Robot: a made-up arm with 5 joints.
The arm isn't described. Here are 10 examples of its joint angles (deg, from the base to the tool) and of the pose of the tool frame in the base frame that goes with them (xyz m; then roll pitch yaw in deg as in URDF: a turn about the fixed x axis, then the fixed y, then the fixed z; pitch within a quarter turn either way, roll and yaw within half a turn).
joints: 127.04 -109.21 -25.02 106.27 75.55
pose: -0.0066 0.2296 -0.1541 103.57 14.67 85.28
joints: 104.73 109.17 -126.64 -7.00 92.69
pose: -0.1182 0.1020 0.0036 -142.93 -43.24 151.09
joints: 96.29 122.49 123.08 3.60 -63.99
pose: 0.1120 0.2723 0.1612 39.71 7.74 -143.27
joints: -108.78 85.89 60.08 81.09 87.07
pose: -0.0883 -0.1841 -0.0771 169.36 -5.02 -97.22
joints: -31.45 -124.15 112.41 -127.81 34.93
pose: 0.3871 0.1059 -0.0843 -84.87 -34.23 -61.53
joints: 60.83 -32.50 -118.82 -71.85 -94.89
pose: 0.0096 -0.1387 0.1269 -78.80 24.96 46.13
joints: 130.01 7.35 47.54 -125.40 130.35
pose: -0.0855 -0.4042 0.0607 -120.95 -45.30 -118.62
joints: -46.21 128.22 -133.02 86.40 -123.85
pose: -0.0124 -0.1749 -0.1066 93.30 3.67 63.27
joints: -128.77 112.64 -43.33 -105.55 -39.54
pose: -0.1840 0.2331 -0.2126 86.69 -48.48 -72.19
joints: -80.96 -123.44 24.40 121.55 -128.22
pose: -0.0278 0.4354 0.3056 57.11 27.07 -121.47
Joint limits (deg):
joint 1: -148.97..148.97
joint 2: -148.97..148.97
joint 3: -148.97..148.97
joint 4: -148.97..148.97
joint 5: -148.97..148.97
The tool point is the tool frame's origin. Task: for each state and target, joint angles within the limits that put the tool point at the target. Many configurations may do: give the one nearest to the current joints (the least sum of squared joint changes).
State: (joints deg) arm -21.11 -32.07 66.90 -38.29 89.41
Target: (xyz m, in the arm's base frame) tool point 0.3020 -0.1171 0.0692
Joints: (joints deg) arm 26.77 -60.88 30.05 4.96 105.35
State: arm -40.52 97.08 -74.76 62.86 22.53
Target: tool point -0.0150 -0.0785 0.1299
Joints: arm -59.29 140.05 -29.32 63.00 50.63
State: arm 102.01 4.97 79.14 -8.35 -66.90
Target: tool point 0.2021 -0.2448 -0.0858
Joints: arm 105.14 -2.93 75.87 6.74 -69.98
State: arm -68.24 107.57 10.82 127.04 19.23
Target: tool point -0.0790 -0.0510 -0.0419
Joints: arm -109.09 148.97 -19.39 92.58 58.36
